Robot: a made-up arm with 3 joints.
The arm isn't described. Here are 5 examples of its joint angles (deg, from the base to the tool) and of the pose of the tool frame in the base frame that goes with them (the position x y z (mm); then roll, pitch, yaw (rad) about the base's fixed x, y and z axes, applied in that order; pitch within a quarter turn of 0, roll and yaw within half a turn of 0).
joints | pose
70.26 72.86 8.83 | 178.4 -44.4 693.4 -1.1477 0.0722 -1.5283
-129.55 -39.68 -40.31 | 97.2 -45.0 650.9 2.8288 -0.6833 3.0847
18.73 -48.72 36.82 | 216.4 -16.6 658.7 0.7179 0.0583 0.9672
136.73 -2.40 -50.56 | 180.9 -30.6 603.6 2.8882 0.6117 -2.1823
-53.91 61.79 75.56 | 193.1 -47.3 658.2 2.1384 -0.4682 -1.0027
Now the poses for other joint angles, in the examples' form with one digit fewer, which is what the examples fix.
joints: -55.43 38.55 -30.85
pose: 133 -56 710 0.321 -0.354 -0.846
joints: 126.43 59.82 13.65
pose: 186 -51 670 -2.011 0.035 -1.681
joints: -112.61 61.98 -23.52
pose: 126 -65 655 1.461 -0.279 -1.092
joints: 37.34 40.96 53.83
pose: 167 -62 652 0.411 0.396 -0.651
